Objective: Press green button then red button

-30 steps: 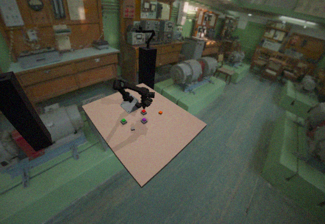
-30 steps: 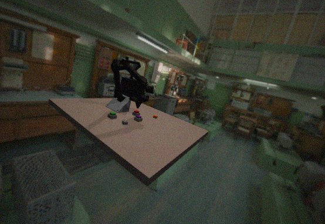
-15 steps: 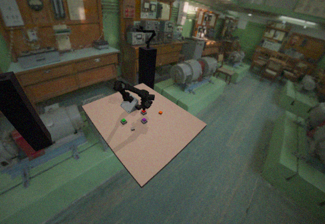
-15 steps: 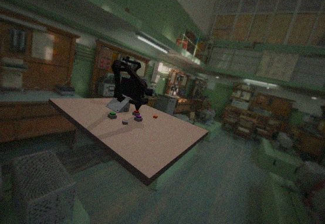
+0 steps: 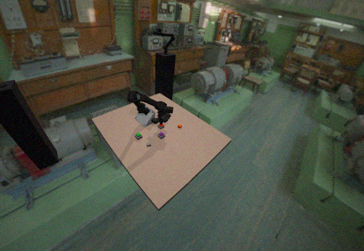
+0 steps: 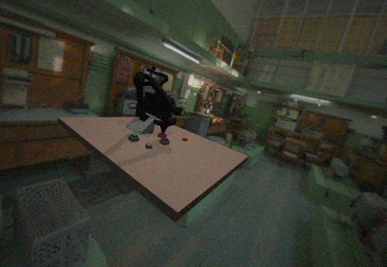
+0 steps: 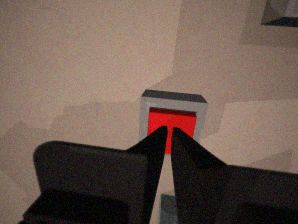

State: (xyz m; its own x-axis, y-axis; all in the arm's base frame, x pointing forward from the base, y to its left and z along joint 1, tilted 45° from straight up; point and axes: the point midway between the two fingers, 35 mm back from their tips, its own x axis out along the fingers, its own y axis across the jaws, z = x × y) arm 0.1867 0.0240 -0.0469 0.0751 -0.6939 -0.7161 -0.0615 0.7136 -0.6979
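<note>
The red button lies 1 cm below my gripper tip. Round my gripper tip: purple button 11 cm ahead, 7 cm to the right; then orange block 15 cm to the left, 10 cm ahead, 2 cm below; then green button 24 cm to the right.
</note>
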